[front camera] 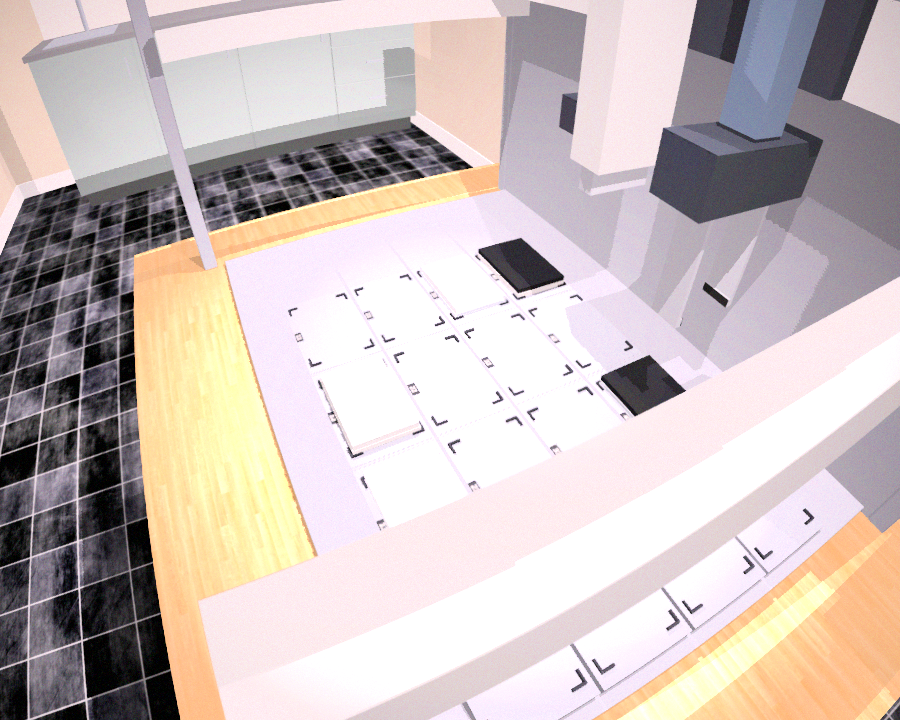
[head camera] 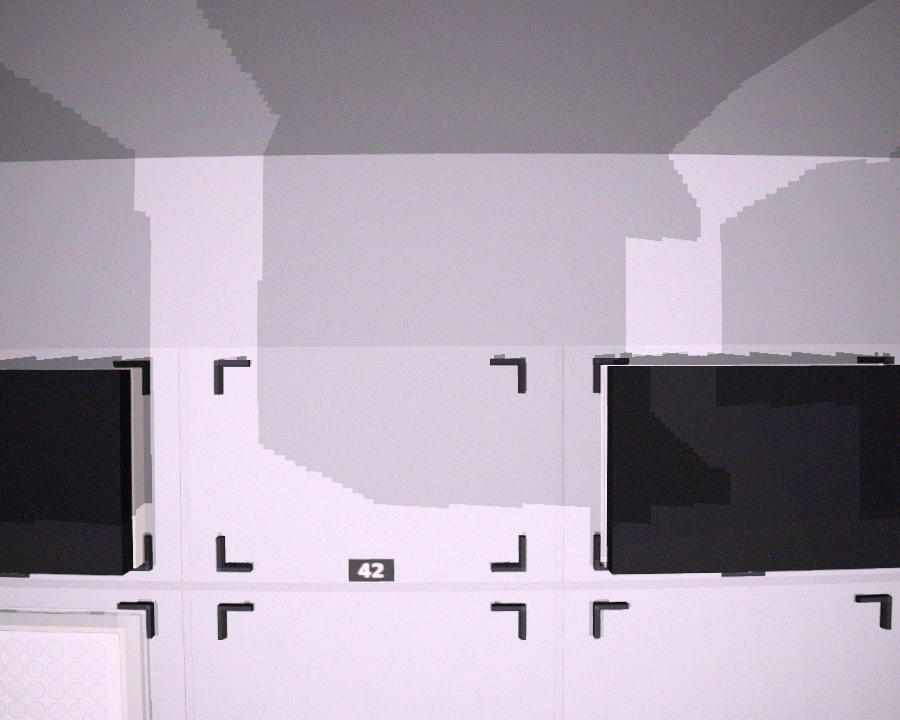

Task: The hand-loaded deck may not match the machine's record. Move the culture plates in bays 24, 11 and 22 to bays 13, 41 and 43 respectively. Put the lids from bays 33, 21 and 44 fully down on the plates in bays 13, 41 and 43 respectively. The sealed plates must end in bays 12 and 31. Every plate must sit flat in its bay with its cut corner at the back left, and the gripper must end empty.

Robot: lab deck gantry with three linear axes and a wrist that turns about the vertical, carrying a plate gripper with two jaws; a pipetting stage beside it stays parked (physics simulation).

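Frame: origin at the robot's base, x ahead, y left, z up, level; centimetres.
Where they show: gripper, between the fingertips: [front camera: 692, 306]; robot's base, origin of its link: [front camera: 290, 311].
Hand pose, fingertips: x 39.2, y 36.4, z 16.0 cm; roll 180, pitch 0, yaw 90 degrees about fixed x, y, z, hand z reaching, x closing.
Note:
Each offset is from my fingertips to the centre of the thing.
My gripper [front camera: 698, 308] hangs open above the back right of the deck in the front view, with nothing seen between its jaws. A black-topped plate {dz -14.8, dx -32.8, dy +0.0 cm} [front camera: 520, 265] [head camera: 63, 469] lies in bay 41. Another black-topped plate {dz -14.8, dx +0.0, dy +0.0 cm} [front camera: 644, 381] [head camera: 750, 469] lies in bay 43; the front beam hides part of it in the front view. A white plate {dz -15.3, dx -32.8, dy -10.7 cm} [front camera: 460, 283] [head camera: 60, 675] with round well marks lies in bay 31. A second white plate {dz -15.3, dx -16.4, dy -32.1 cm} [front camera: 373, 401] lies in bay 12. Bays 11, 21, 22, 32 and 42 show bare corner marks. The visible part of bay 13 shows no plate. Cut corners are not clear.
The white pipetting stage [front camera: 630, 82] hangs left of the gripper's dark body [front camera: 735, 172]. A broad pale beam [front camera: 525, 525] crosses the front and hides part of the deck, including bay 44. A thin post [front camera: 176, 157] stands at the back left.

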